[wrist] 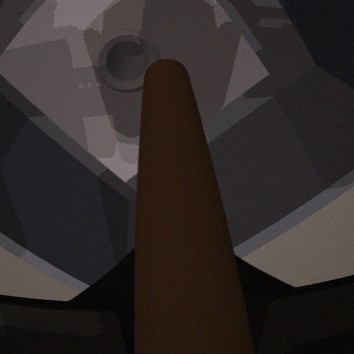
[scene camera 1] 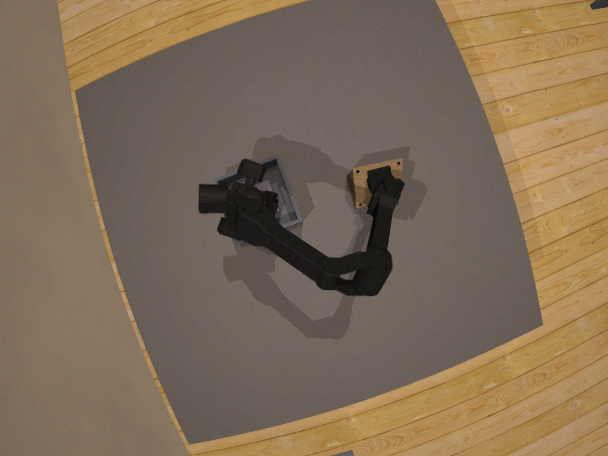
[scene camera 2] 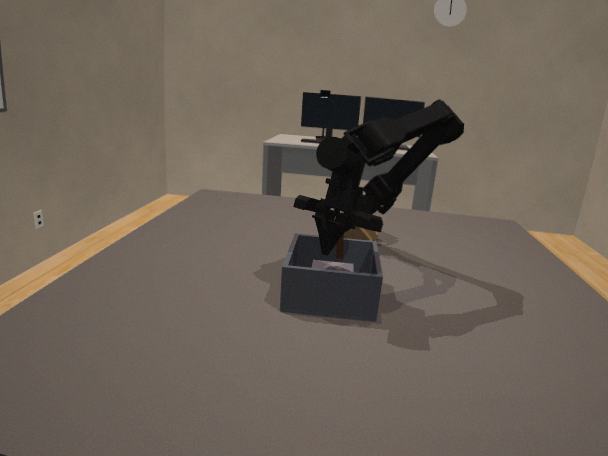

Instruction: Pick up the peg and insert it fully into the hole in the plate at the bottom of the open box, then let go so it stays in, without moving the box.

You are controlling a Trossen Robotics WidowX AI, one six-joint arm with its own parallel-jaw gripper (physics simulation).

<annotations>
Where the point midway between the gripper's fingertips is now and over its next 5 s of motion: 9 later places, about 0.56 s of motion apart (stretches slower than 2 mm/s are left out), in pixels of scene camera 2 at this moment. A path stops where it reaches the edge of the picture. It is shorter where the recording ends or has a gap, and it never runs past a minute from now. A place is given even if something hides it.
The gripper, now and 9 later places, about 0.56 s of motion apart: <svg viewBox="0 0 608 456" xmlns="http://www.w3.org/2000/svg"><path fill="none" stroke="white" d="M324 254L326 254L326 254L323 252L320 262L319 270L318 276L317 277L318 278L318 258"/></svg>
</annotations>
